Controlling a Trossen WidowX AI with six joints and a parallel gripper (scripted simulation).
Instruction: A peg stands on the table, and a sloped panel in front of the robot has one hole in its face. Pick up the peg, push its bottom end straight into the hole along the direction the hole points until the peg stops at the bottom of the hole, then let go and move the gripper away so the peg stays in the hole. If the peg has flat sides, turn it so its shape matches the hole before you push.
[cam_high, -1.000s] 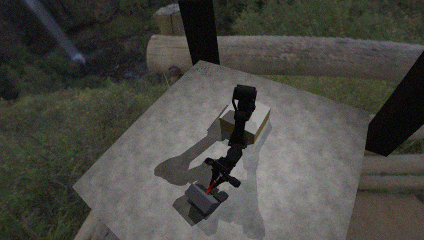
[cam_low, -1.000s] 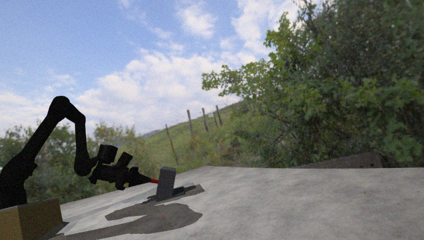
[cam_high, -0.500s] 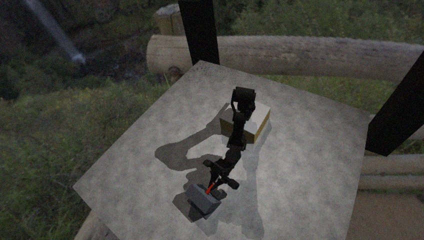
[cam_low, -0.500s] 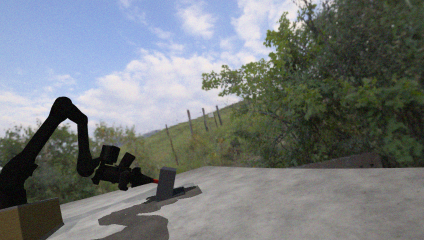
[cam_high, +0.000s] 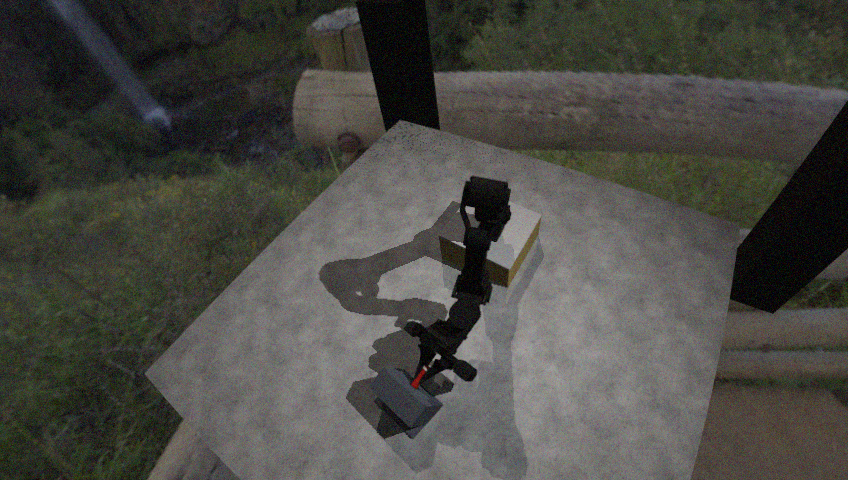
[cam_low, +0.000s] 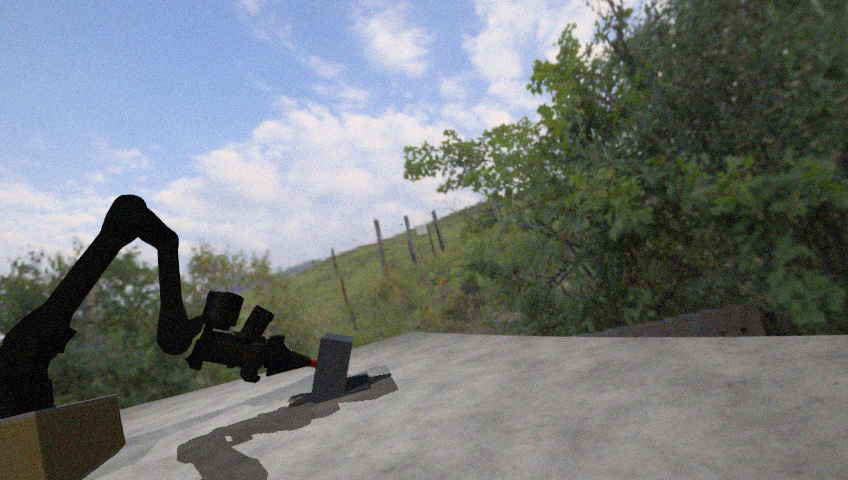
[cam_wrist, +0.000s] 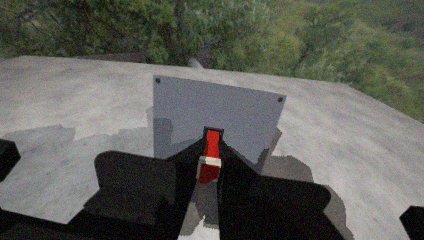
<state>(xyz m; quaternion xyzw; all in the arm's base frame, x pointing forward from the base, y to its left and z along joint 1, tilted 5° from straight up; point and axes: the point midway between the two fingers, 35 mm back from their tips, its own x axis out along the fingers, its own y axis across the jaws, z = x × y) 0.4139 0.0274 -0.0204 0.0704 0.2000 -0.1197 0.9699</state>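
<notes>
The red peg lies 20 mm behind my gripper tip and 10 mm above it. Also, from my gripper tip: dark sloped panel: 40 mm ahead, 10 mm to the right, 20 mm below.
</notes>
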